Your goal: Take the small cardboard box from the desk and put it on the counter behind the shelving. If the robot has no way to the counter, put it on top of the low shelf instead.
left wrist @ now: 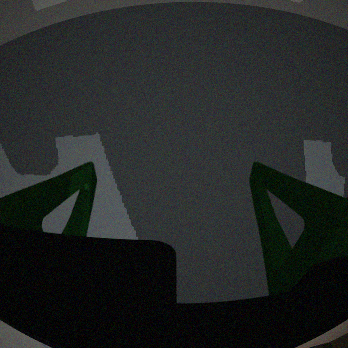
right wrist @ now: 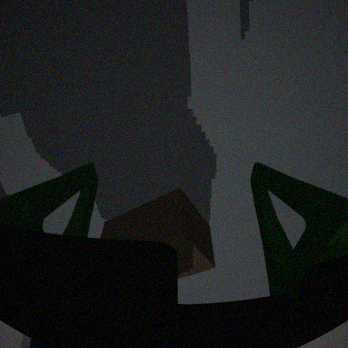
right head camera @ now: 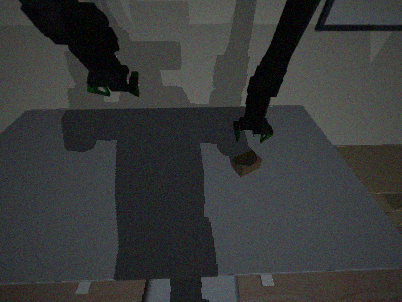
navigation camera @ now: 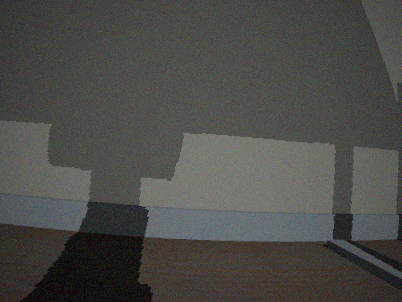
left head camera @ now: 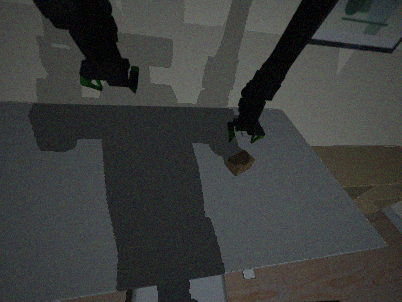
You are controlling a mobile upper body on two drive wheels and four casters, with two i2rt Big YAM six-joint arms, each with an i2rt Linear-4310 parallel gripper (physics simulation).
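Places are measured from the left arm's base along level axes (x right, y up, z back), in centimetres.
Pixels of known places: left gripper, fingertip midpoint: [left wrist: 172, 170] [right head camera: 124, 95] [left head camera: 118, 90]; right gripper, fingertip midpoint: [right wrist: 173, 171] [right head camera: 248, 142] [left head camera: 240, 142].
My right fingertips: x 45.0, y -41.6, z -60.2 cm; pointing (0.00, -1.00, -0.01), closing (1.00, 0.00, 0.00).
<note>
Behind a point stands the place of what it marks.
The small brown cardboard box [left head camera: 241, 164] {y -41.0, x 42.2, z -47.7 cm} [right head camera: 246, 164] {y -41.0, x 42.3, z -47.9 cm} [right wrist: 155, 216] {y -43.6, x 43.5, z -54.2 cm} sits on the grey desk [left head camera: 280, 215] {y -46.0, x 53.3, z -30.0 cm} [right head camera: 300, 215] {y -46.0, x 58.2, z -31.9 cm}, partly in the shadow of my right arm. My right gripper [left head camera: 245, 138] {y -41.6, x 45.0, z -60.2 cm} [right head camera: 253, 137] {y -41.6, x 45.0, z -60.2 cm} [right wrist: 173, 171] {y -41.6, x 45.0, z -60.2 cm} is open above the desk, just behind and above the box in the head views. In the right wrist view the box shows low between the fingers, its near part hidden by the gripper body. My left gripper [left head camera: 118, 90] {y -21.4, x 0.0, z -60.0 cm} [right head camera: 119, 93] {y -21.4, x 0.0, z -60.0 cm} [left wrist: 172, 170] {y -21.4, x 0.0, z -60.0 cm} is open and empty, near the far desk edge. The counter and the shelving cannot be made out.
A wall [left head camera: 350, 105] {y -43.3, x 132.7, z -101.6 cm} [right head camera: 345, 90] {y -38.9, x 103.1, z -99.9 cm} [navigation camera: 260, 175] {y -120.6, x 43.0, z -96.3 cm} stands beyond the desk, with a framed picture [left head camera: 370, 25] {y -1.2, x 103.1, z -97.6 cm} [right head camera: 370, 17] {y -6.4, x 91.4, z -96.9 cm} at the upper right. Wooden floor [navigation camera: 240, 270] {y -141.0, x 33.9, z -77.4 cm} shows in the navigation view, with a grey bar-like piece [navigation camera: 367, 257] at the lower right. A wide shadow crosses the desk.
</note>
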